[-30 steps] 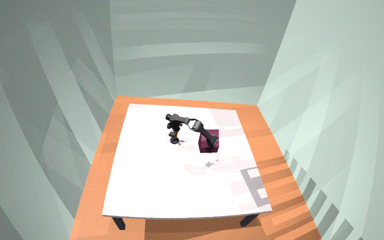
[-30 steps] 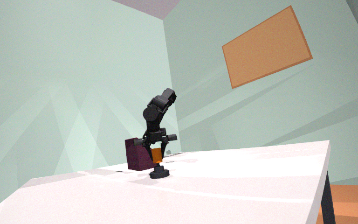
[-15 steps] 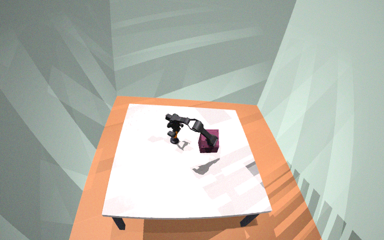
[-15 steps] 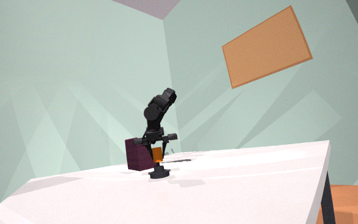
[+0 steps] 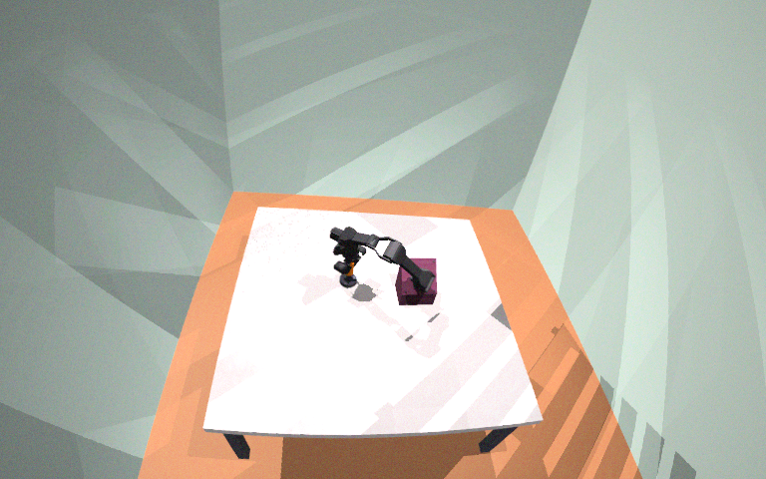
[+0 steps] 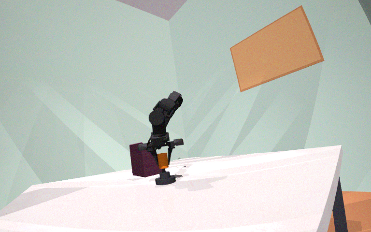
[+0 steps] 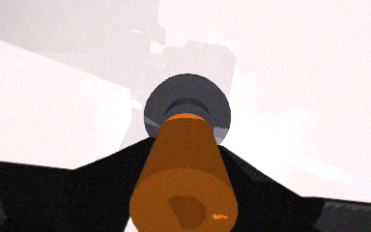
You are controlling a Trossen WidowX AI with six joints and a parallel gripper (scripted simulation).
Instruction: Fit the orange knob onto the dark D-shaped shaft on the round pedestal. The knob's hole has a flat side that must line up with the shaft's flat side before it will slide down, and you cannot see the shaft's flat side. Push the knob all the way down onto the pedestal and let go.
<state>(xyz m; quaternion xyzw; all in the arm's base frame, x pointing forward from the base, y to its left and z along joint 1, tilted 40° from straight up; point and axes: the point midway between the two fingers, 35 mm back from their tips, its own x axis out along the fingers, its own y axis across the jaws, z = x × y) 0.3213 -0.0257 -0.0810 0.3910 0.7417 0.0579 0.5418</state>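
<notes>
Now: the orange knob 20 mm above my gripper tip. The rest, counted from my gripper tip: pedestal (40 mm below).
</notes>
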